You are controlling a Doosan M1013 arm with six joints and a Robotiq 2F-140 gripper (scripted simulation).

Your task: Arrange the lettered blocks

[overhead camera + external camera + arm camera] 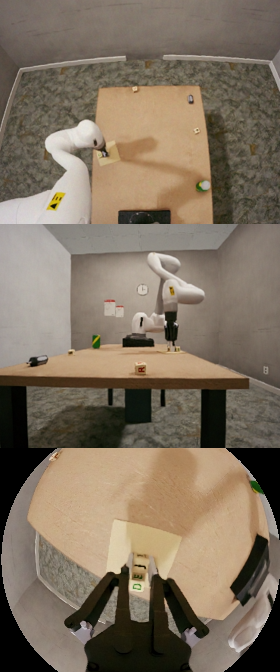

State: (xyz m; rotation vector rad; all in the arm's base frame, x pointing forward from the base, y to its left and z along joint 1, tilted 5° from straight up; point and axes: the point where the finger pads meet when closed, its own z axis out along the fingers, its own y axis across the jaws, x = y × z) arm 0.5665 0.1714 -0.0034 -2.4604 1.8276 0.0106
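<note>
The mat lies 4 cm below my hand.
</note>
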